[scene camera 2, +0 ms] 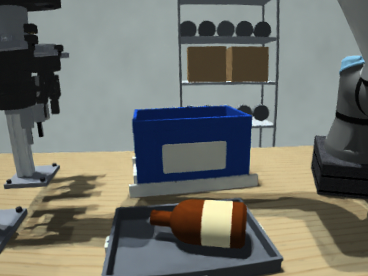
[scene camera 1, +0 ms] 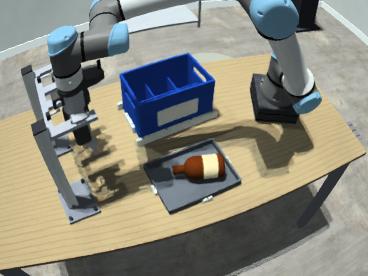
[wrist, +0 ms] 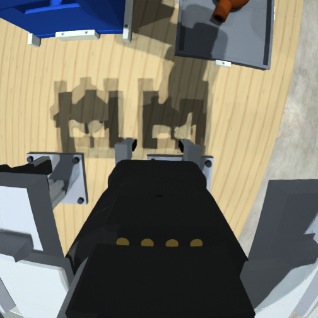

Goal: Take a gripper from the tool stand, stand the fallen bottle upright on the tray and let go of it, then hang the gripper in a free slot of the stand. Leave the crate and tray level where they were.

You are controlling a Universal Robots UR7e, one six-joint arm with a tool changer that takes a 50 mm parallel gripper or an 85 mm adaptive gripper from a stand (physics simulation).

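Frame: origin at the arm's base, x ahead, y left, z up, level; centimetres.
Where they show: arm's base at its link origin: (scene camera 2: 354, 150) (scene camera 1: 277, 91).
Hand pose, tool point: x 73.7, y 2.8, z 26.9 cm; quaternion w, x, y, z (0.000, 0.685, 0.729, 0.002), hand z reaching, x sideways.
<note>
Things, the pixels of their top centre, and the offset from my tool point.
- brown bottle at its top centre: (scene camera 2: 197, 201) (scene camera 1: 199, 160) dy +11.5, dx -31.3, dz -28.1 cm
- grey tray at its top centre: (scene camera 2: 186, 230) (scene camera 1: 192, 172) dy +11.3, dx -29.4, dz -33.5 cm
- blue crate at its top centre: (scene camera 2: 187, 112) (scene camera 1: 166, 75) dy -17.8, dx -34.0, dz -18.5 cm
The brown bottle (scene camera 1: 195, 168) (scene camera 2: 188, 223) (wrist: 226, 9) lies on its side on the grey tray (scene camera 1: 172, 196) (scene camera 2: 145, 257) (wrist: 247, 37), its neck toward the tool stand. The blue crate (scene camera 1: 146, 116) (scene camera 2: 147, 142) (wrist: 95, 22) stands upright behind the tray. The arm's wrist is down at the tool stand (scene camera 1: 56, 167) (scene camera 2: 21, 145), meeting a black gripper (wrist: 157, 148) that sits between the stand's light holders. Its two grey fingers are apart with nothing between them, so it is open. Whether it is locked to the arm is hidden. Another gripper hangs in the neighbouring slot, partly hidden.
White rails edge the crate's base, and small white blocks touch the tray's sides. The stand's two posts rise from bolted plates. The robot's black base (scene camera 1: 274, 111) (scene camera 2: 340, 175) is at the right. A shelf rack (scene camera 2: 180, 95) stands behind the table.
</note>
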